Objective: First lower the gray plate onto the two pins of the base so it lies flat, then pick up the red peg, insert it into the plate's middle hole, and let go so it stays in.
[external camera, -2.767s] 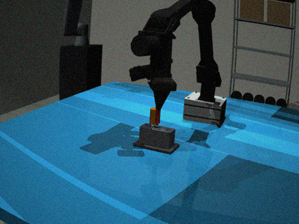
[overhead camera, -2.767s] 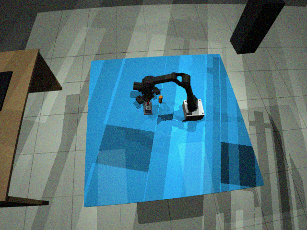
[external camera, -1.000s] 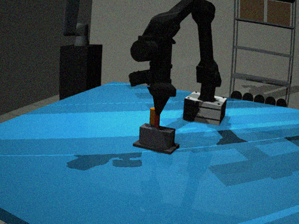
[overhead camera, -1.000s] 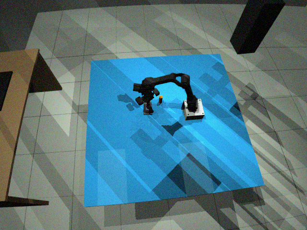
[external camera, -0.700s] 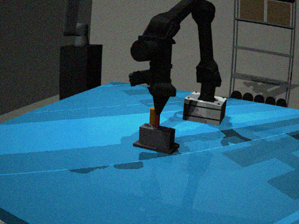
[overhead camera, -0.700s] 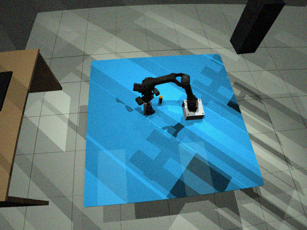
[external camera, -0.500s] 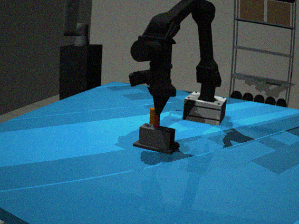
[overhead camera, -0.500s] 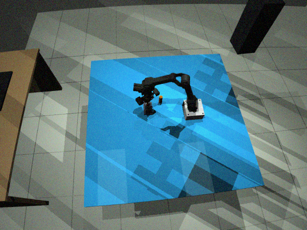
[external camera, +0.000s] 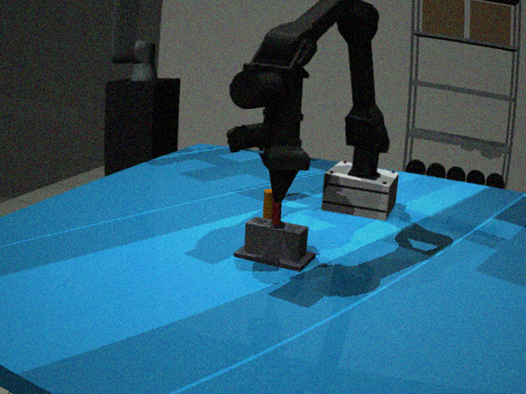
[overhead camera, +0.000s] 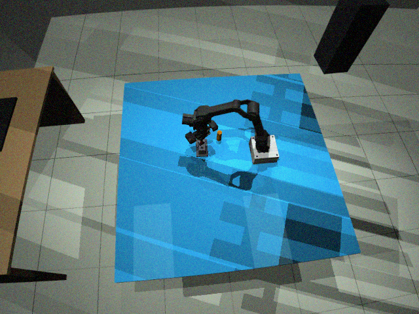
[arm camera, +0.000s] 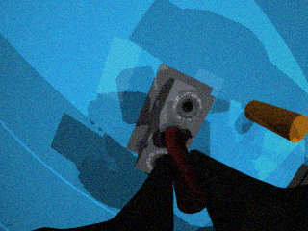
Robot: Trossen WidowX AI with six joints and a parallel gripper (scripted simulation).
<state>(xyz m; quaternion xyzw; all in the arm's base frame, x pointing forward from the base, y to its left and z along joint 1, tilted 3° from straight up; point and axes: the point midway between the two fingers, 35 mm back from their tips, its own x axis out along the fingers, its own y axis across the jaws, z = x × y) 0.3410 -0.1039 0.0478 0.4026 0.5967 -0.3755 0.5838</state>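
My gripper tip is now right at the red peg. Round my gripper tip: gray plate 5 cm below; orange cylinder 12 cm behind, 4 cm to the right, 6 cm below; dark base 9 cm below.
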